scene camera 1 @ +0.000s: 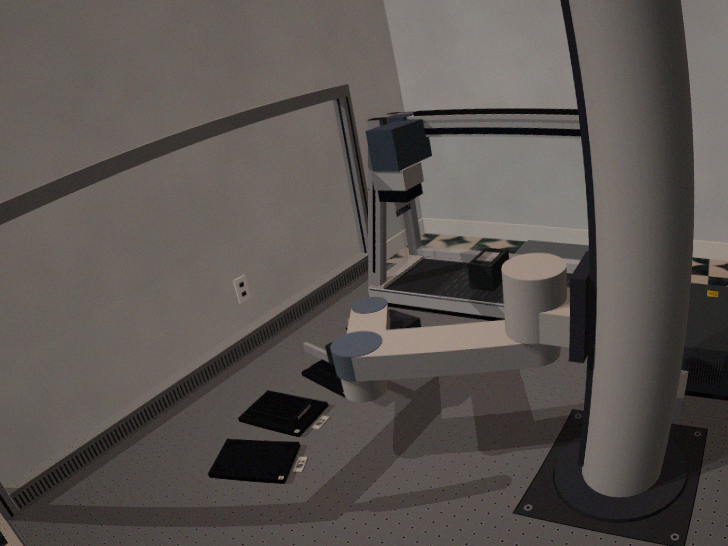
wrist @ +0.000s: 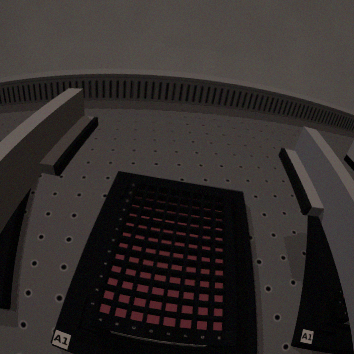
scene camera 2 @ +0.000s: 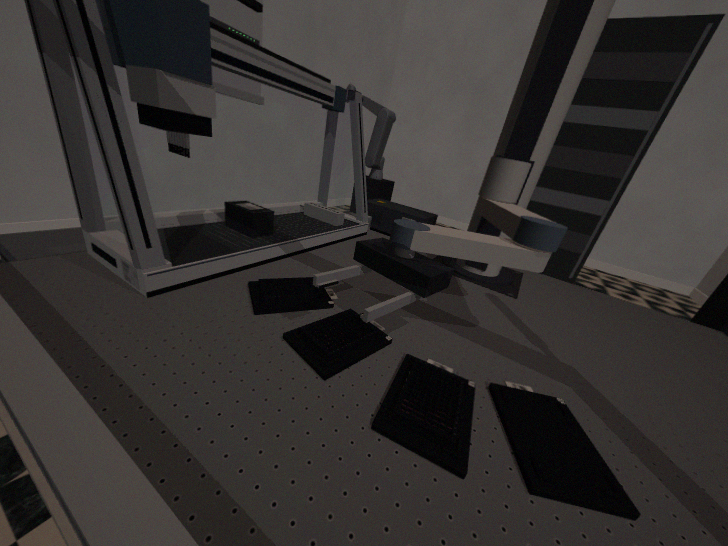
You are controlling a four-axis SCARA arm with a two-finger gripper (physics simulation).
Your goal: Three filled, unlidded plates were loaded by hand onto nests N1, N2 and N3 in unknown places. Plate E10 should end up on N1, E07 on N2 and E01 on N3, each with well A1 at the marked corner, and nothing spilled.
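Pixels of known places: gripper, fingertip midpoint: (scene camera 1: 327, 334) (wrist: 192, 119) (scene camera 2: 338, 296); arm's base, link origin: (scene camera 1: 620, 475) (scene camera 2: 475, 272).
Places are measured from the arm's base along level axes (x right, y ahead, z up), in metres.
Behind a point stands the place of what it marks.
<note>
My gripper (scene camera 2: 339, 298) @[z 0.114, x 0.119, y 0.716 m] (wrist: 192, 119) @[z 0.114, x 0.119, y 0.716 m] is open and empty, its fingers spread above and to either side of a pink-filled plate (wrist: 165, 270) @[z 0.038, x 0.109, y 0.675 m] (scene camera 2: 338, 335) @[z 0.037, x 0.110, y 0.708 m]. This plate, which I take for E10, sits flat on the nest (wrist: 247, 320) @[z 0.025, x 0.158, y 0.639 m] I take for OUT, A1 mark at lower left in the wrist view. Its ID label is not readable. N1's nest (scene camera 1: 252, 461) @[z 0.025, x -0.237, y 0.650 m] (scene camera 2: 558, 446) @[z 0.025, x -0.238, y 0.669 m], nearest in scene camera 1, looks bare. Beside it, a plate (scene camera 1: 279, 405) @[z 0.038, x -0.071, y 0.719 m] (scene camera 2: 432, 405) @[z 0.036, x -0.076, y 0.737 m], apparently E07, sits on N2. The farthest nest (scene camera 2: 261, 308) @[z 0.025, x 0.275, y 0.735 m] (wrist: 320, 280) @[z 0.025, x 0.231, y 0.653 m], apparently N3, seems to carry a dark plate; its label is hidden.
A gantry frame (scene camera 1: 379, 235) @[z 0.202, x 0.493, y 0.813 m] (scene camera 2: 258, 255) @[z 0.043, x 0.450, y 0.599 m] with a dark deck and a black box (scene camera 1: 488, 270) @[z 0.120, x 0.515, y 0.505 m] (scene camera 2: 249, 218) @[z 0.114, x 0.530, y 0.565 m] stands beyond the nests. The arm's column (scene camera 1: 638, 264) @[z 0.428, x -0.075, y -0.003 m] rises at the right in scene camera 1. A wall with a slotted strip (scene camera 1: 176, 387) @[z 0.047, x -0.150, y 1.005 m] (wrist: 150, 90) @[z 0.030, x 0.109, y 1.004 m] runs behind the nests.
</note>
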